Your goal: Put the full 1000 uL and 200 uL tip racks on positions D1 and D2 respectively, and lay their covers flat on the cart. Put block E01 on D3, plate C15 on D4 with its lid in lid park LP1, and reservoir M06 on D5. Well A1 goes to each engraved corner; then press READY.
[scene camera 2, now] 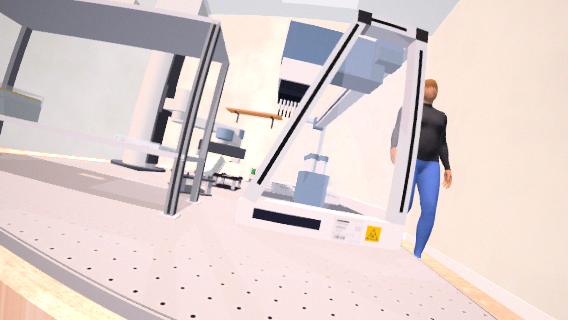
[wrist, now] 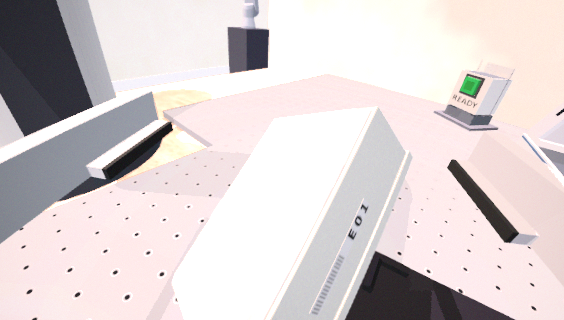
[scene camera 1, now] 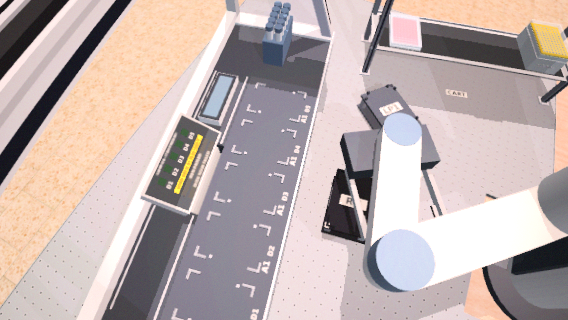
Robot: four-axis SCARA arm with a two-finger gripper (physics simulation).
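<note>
My gripper (wrist: 306, 127) is open, with its two fingers wide apart on either side of block E01. Block E01 (wrist: 280, 210) is pale, with its label facing right, and touches neither finger. It stands beside the black nest RG (wrist: 415, 300) (scene camera 1: 340, 215). In scene camera 1 the arm and gripper hide the block. Lid park LP1 (scene camera 1: 378, 96) is a dark nest behind the gripper body. The deck (scene camera 1: 250, 185) shows engraved corners at D1 to D5. A pink-topped labware item (scene camera 1: 405, 31) and a yellow tip rack (scene camera 1: 549, 41) stand on the cart. The green READY button (wrist: 471, 86) (scene camera 2: 253, 171) is at the back right.
A blue tube block (scene camera 1: 277, 47) (scene camera 2: 311, 189) stands at the deck's far end. A status panel (scene camera 1: 182, 165) with a yellow bar is at the deck's side. Cart posts (scene camera 1: 376, 42) (scene camera 2: 192, 125) rise beside LP1. A person (scene camera 2: 430, 135) stands beyond the deck frame (scene camera 2: 415, 125).
</note>
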